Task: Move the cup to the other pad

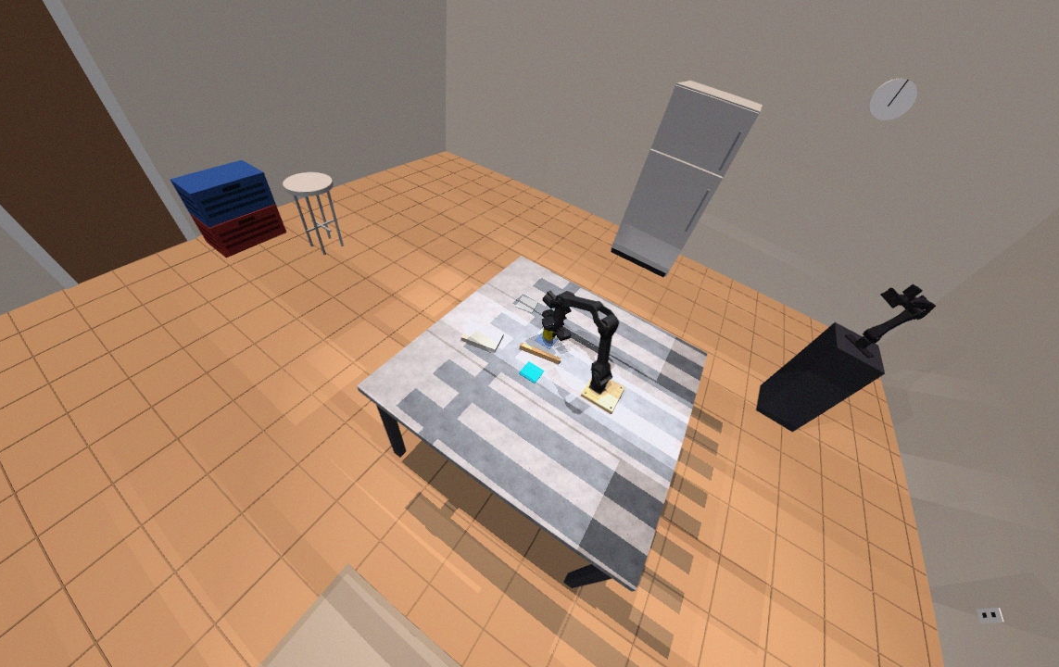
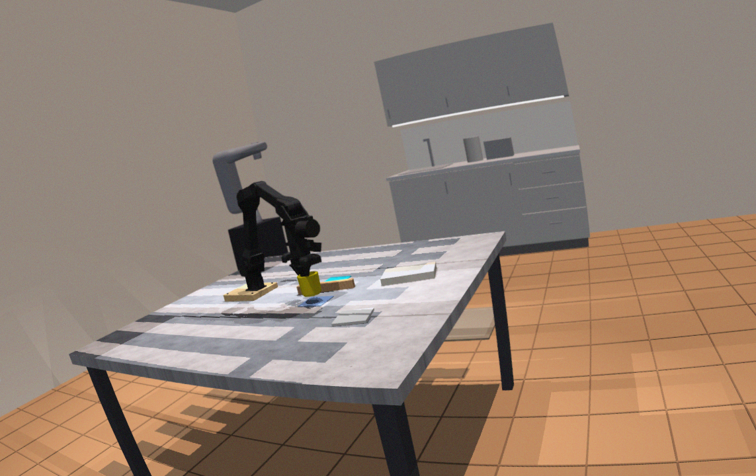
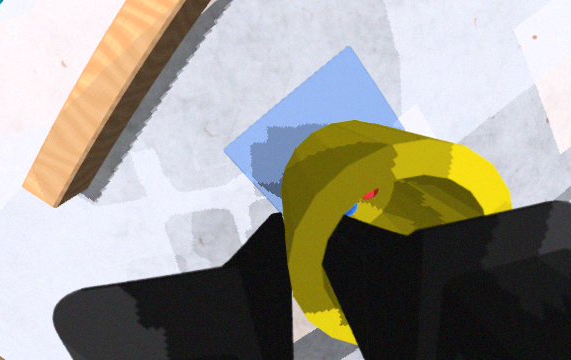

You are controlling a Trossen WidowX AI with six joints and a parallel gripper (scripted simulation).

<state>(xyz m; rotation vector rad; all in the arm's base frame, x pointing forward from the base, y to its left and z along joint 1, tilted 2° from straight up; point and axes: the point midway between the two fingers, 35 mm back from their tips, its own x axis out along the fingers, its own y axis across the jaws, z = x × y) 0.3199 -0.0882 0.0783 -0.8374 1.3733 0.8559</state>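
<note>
Right now my gripper tip is 3 cm past the cyan pad, 21 cm to the right of it and 7 cm above it. The rest, counted from my gripper tip: blue pad (3 cm ahead, 1 cm to the right, 7 cm below); then red marble (3 cm ahead, 2 cm to the right, 2 cm below); then yellow cup (2 cm ahead, 2 cm to the right).
</note>
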